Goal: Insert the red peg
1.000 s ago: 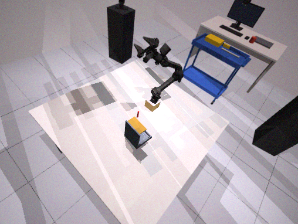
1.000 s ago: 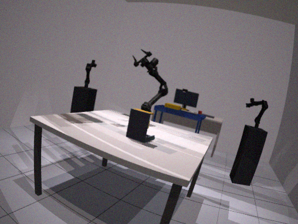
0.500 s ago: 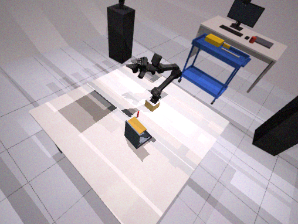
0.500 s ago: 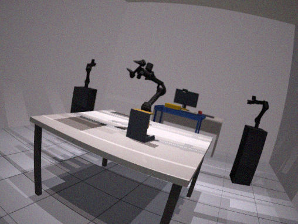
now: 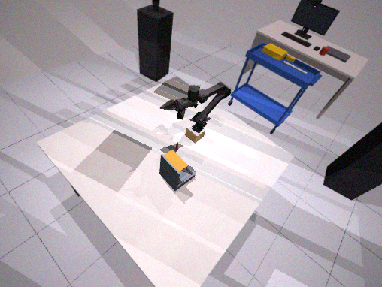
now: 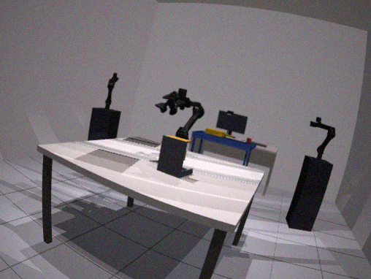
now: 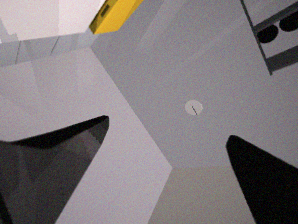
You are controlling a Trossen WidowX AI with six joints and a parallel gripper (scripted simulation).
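Right now the red peg is 90 mm behind my gripper tip, 90 mm to the left of it and 360 mm below it. Round my gripper tip: roof (120 mm ahead, 200 mm to the left, 190 mm below); then grey back wall (160 mm ahead, 190 mm to the left, 290 mm below).
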